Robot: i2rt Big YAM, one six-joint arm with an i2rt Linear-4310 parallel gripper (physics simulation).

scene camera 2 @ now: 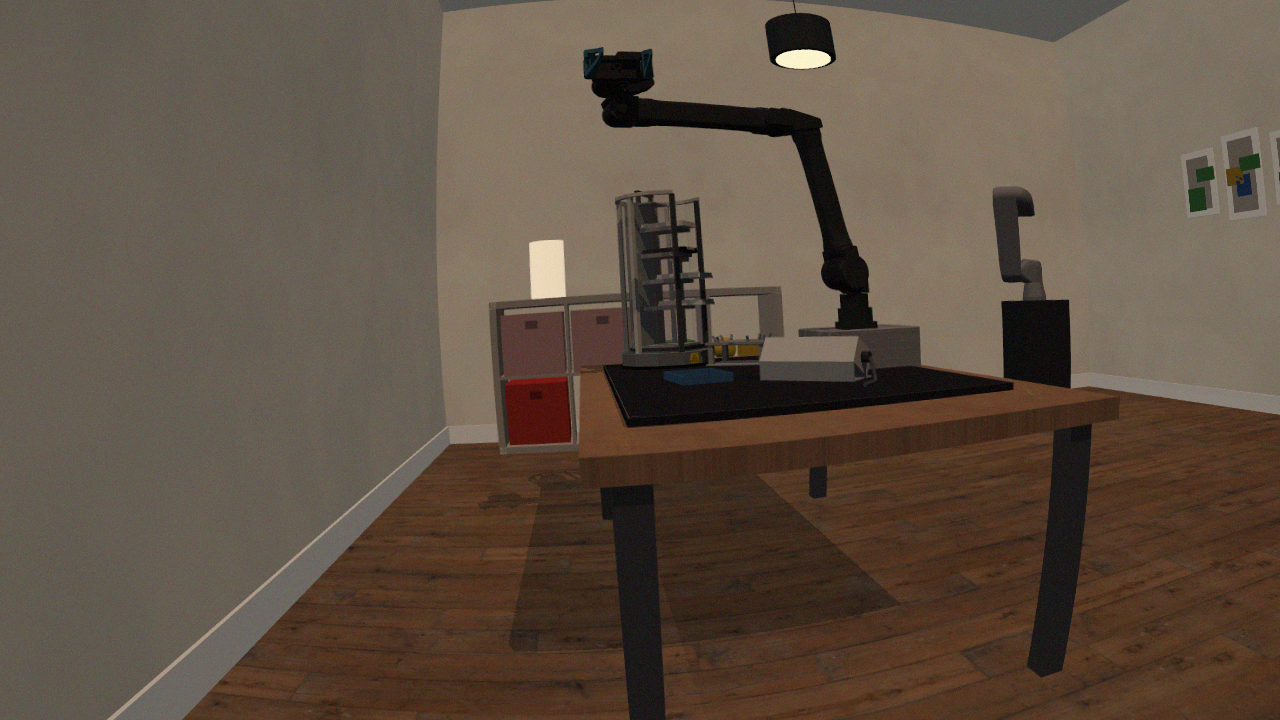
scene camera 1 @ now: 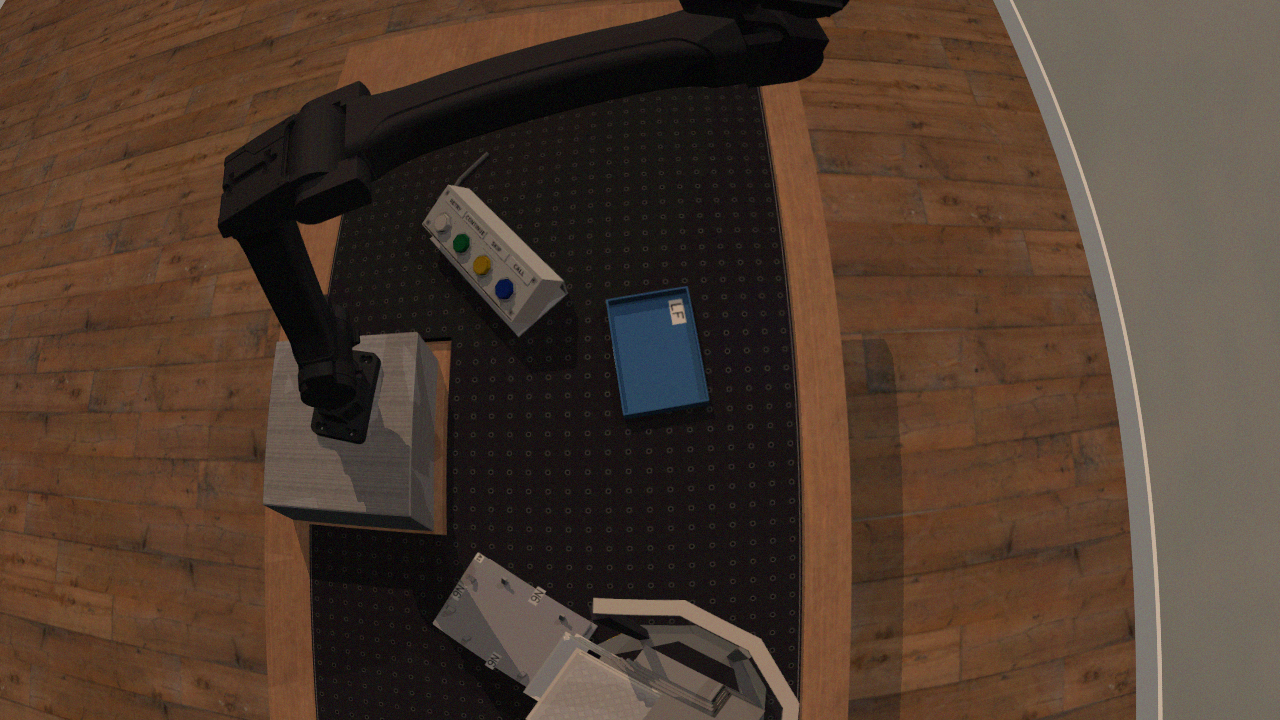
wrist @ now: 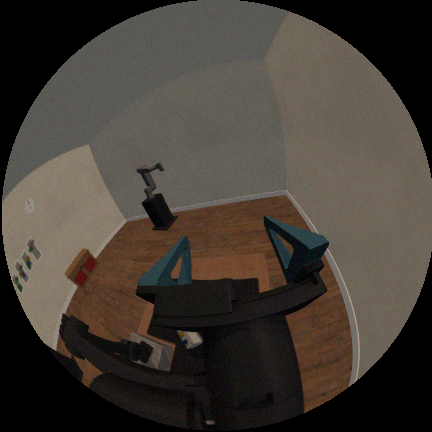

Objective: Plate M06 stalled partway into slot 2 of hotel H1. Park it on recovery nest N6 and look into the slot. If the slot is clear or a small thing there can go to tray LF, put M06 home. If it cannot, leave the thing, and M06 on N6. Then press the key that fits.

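Frame: origin at the arm's base, x right, y up, z back, level; metres.
Seen in the pictures: gripper, fingertip midpoint: [scene camera 2: 627, 50] [wrist: 224, 229]; arm's base at its link origin: [scene camera 2: 856, 328] [scene camera 1: 346, 396] [wrist: 144, 351].
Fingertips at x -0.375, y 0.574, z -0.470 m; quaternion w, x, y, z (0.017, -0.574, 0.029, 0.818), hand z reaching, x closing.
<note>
Offsets run from my fingertips to a thing's middle. "*": to the spot under its first point.
My gripper [scene camera 2: 618, 57] [wrist: 224, 229] is open and empty, high above the table, left of and higher than hotel H1 in scene camera 2. Hotel H1 [scene camera 1: 640, 608] [scene camera 2: 657, 359] is a tall rack with several stacked levels. A pale plate edge @(* dx +0.668, dy -0.417, dz +0.116 m) [scene camera 1: 550, 669] juts from it towards nest N6 @(dx +0.625, dy -0.623, dz +0.208 m) [scene camera 1: 510, 617], a grey base with small pegs and no plate on it. M06's label and the inside of slot 2 cannot be made out. Blue tray LF @(dx +0.239, dy -0.653, dz +0.087 m) [scene camera 1: 659, 362] [scene camera 2: 698, 377] is empty. The key box @(dx +0.133, dy -0.619, dz +0.326 m) [scene camera 1: 528, 259] [scene camera 2: 808, 360] [wrist: 192, 340] has white, green, yellow and blue keys.
The arm's grey base block [scene camera 1: 384, 483] [scene camera 2: 899, 346] stands at the table's side between nest and key box. A cable @(* dx -0.025, dy -0.655, dz +0.405 m) [scene camera 1: 470, 169] leaves the key box. The arm passes above the table's far end in scene camera 1. Another arm stands on a black pedestal [scene camera 2: 1035, 340] [wrist: 158, 211] beyond the table.
</note>
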